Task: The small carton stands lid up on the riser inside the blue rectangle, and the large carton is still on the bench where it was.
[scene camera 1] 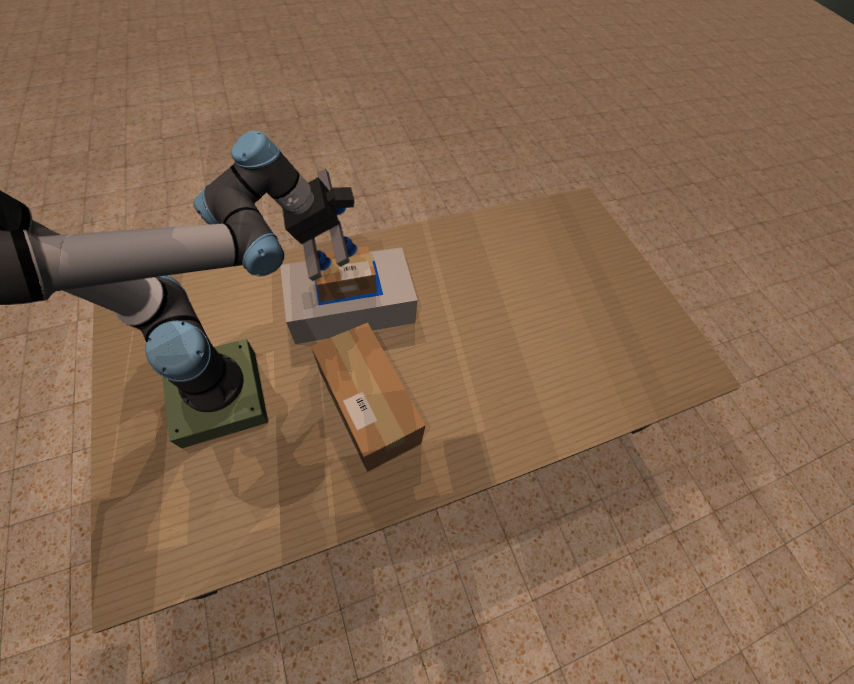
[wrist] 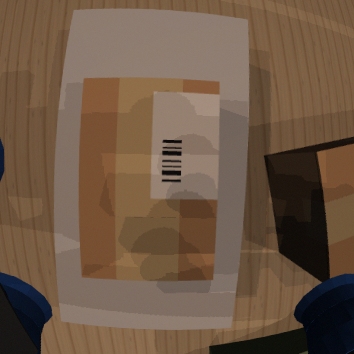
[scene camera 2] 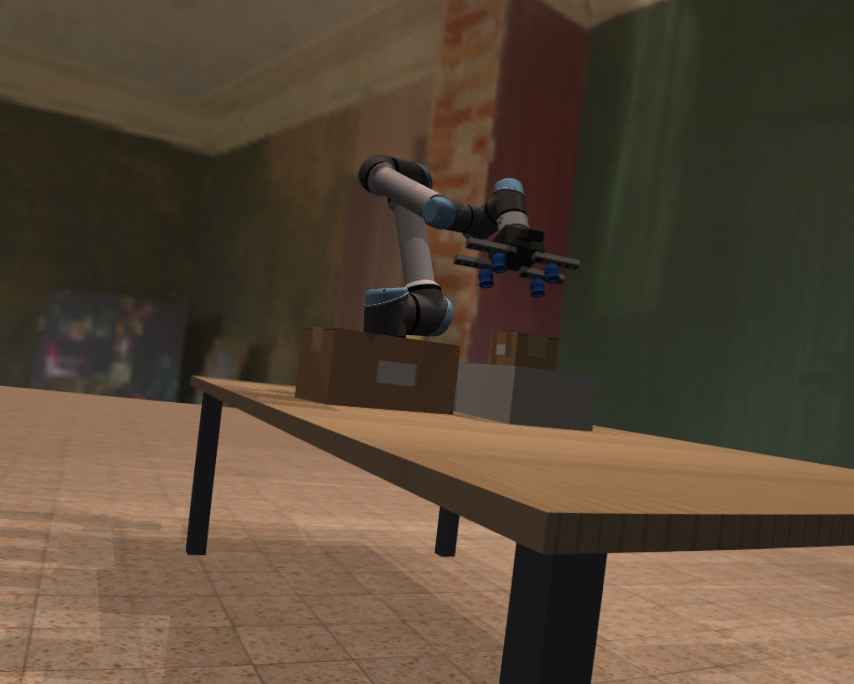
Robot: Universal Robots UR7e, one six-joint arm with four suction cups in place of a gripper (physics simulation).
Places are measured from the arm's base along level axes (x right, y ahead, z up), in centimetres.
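Where they show: end effector, tool point: [wrist: 182, 253] [scene camera 2: 519, 281]; arm's base, origin of the base link: [scene camera 1: 212, 383].
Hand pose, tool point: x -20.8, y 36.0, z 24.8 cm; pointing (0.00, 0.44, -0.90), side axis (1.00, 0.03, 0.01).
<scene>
Each offset is from my tool point to the top centre of the thing. "spot": to the spot under its first point. Level surfaces: height alone.
The small carton @(dx -1.4, dy +1.5, dz -12.6 cm) [scene camera 1: 347, 286] [scene camera 2: 522, 350] [wrist: 135, 200] stands on the grey riser @(dx -1.4, dy +2.1, dz -20.4 cm) [scene camera 1: 400, 279] [scene camera 2: 552, 396] [wrist: 155, 42], its taped, labelled face up. The blue rectangle @(spot: dx +1.7, dy +10.6, dz -20.4 cm) [scene camera 1: 379, 286] shows along its front and right sides in scene camera 1; in the wrist view no blue line shows around it. The large carton @(dx +32.1, dy +1.8, dz -17.1 cm) [scene camera 1: 381, 388] [scene camera 2: 370, 371] [wrist: 341, 215] lies on the bench @(dz -32.4 cm) [scene camera 1: 556, 320] [scene camera 2: 570, 473], in front of the riser. My gripper [scene camera 1: 331, 235] [scene camera 2: 518, 273] is open and empty. Its blue cups hang above the small carton, with a gap below them. Parts of the cups show at the wrist view's edges.
The arm stands on a green base block [scene camera 1: 249, 377] left of the large carton. The arm reaches over the bench's back left part to the riser. The bench extends to the right of the riser. A tiled floor surrounds the bench.
</scene>
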